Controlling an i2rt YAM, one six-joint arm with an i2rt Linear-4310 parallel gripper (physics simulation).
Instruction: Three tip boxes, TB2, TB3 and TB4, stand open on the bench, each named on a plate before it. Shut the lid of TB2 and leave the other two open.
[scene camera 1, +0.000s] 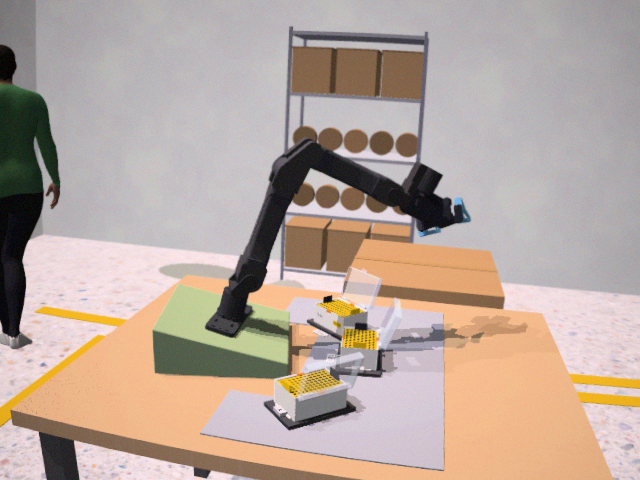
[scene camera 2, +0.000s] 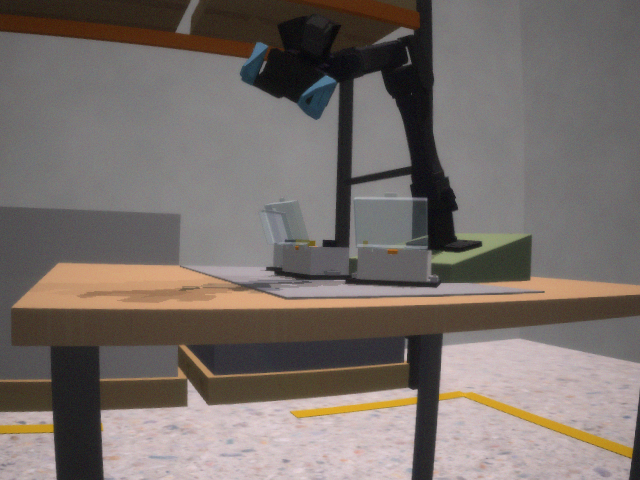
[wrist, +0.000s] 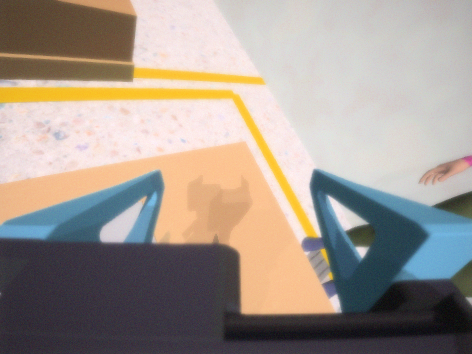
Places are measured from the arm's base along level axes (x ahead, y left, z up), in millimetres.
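Where they show: gripper, fingertip midpoint: (scene camera 1: 455, 224) (scene camera 2: 270, 85) (wrist: 236, 177); arm's base at its link origin: (scene camera 1: 229, 318) (scene camera 2: 442, 246).
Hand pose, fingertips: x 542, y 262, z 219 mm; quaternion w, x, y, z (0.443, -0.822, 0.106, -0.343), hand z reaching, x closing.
Each offset is from my fingertips to the top centre of the thing. "pt": to the spot under its first point. Level surfaces: height alone.
Three tip boxes with yellow tip racks stand on black bases on the grey mat: a near box @(dx -312, dy -506, dz -222 mm) (scene camera 1: 319, 406), a middle box (scene camera 1: 358, 357) and a far box @(dx -294, dy -97, dz -222 mm) (scene camera 1: 330, 318). Their clear lids all stand up open: the near lid @(pt dx -220, dy -553, dz -167 mm) (scene camera 1: 353, 367), the middle lid @(pt dx -150, dy -333, dz -166 mm) (scene camera 1: 392, 325) and the far lid @(pt dx -235, dy -36, dz -186 mm) (scene camera 1: 362, 287). The name plates are too small to read, so which box is TB2 cannot be told. In scene camera 2 one box (scene camera 2: 393, 265) stands at the right with its lid (scene camera 2: 388, 222) up. My gripper (scene camera 1: 454, 224) (scene camera 2: 279, 98) (wrist: 236, 177) is open and empty, high above the bench, away from the boxes.
The arm stands on a green wedge (scene camera 1: 217, 356) (scene camera 2: 493, 263) beside the grey mat @(dz -289 mm) (scene camera 1: 408, 439). A large brown box (scene camera 1: 434, 276) stands behind the bench @(dz -292 mm) (scene camera 1: 506, 413), before a shelf rack (scene camera 1: 361, 36). A person (scene camera 1: 20, 144) stands at the left.
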